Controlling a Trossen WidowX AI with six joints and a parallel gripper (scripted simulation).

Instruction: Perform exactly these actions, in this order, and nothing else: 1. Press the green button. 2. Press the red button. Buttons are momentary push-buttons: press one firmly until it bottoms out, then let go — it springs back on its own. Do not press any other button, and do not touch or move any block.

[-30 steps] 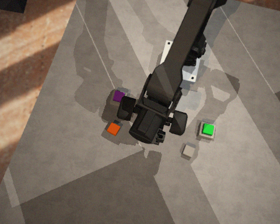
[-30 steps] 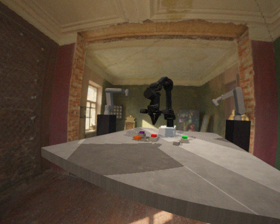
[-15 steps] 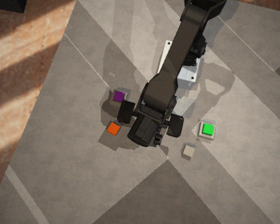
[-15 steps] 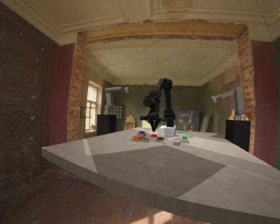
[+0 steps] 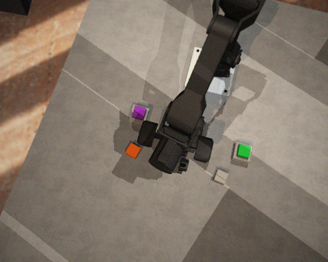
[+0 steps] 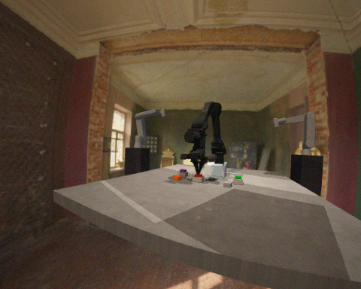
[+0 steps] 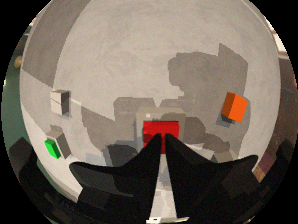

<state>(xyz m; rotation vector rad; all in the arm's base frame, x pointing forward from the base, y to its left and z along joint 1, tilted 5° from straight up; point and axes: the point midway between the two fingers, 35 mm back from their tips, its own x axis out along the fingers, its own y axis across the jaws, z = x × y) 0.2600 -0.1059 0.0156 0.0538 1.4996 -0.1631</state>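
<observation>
The red button lies 1 cm below my gripper tip. From my gripper tip the other things lie so: orange block: 11 cm to the right, 3 cm below, 1 cm ahead; then purple button: 10 cm to the right, 10 cm behind; then pale block: 15 cm to the left, 5 cm ahead, 3 cm below.
</observation>
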